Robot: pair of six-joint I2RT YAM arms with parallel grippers.
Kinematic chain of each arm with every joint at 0, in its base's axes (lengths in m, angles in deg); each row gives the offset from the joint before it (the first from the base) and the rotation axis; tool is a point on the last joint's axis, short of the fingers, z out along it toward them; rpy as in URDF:
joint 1: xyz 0 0 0.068 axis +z
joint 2: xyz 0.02 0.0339 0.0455 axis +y
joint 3: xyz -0.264 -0.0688 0 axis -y
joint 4: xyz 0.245 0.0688 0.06 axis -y
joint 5: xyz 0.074 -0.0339 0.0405 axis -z
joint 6: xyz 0.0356 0 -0.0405 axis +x
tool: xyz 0 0 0 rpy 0 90 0
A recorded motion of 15 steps. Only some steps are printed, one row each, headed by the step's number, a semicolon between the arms.
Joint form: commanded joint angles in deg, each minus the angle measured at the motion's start. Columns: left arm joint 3, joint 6, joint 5, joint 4, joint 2, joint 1; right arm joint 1, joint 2, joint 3, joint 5, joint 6, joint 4.
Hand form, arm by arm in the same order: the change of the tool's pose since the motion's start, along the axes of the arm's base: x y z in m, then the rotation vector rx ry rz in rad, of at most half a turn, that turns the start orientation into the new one. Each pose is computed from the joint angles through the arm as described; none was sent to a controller.
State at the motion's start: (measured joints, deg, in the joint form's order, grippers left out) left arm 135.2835 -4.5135 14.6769 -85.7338 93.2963 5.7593; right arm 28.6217 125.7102 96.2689 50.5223 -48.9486 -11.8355
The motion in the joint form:
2: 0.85 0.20 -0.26 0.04 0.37 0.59; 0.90 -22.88 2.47 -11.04 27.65 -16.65
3: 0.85 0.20 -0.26 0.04 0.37 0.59; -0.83 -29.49 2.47 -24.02 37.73 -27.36
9: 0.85 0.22 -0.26 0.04 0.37 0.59; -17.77 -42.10 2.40 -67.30 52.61 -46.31
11: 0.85 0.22 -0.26 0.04 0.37 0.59; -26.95 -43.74 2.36 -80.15 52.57 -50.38
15: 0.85 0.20 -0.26 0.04 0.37 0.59; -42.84 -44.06 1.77 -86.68 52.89 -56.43
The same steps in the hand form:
2: 0.0005 0.0029 0.0018 0.0066 -0.0093 0.0113; -0.0726 -0.0267 0.1627 0.5786 -0.2408 -0.0394
3: 0.0005 0.0029 0.0018 0.0066 -0.0093 0.0113; -0.1032 -0.0493 0.1875 0.8129 -0.1204 -0.0261
9: 0.0005 0.0029 0.0018 0.0068 -0.0094 0.0110; -0.1595 -0.1456 0.2277 1.4176 0.2376 -0.0725
11: 0.0005 0.0029 0.0018 0.0068 -0.0094 0.0110; -0.1694 -0.1848 0.2318 1.5665 0.2979 -0.0977
15: 0.0005 0.0029 0.0018 0.0066 -0.0093 0.0113; -0.1826 -0.2547 0.2246 1.6922 0.2246 -0.3282

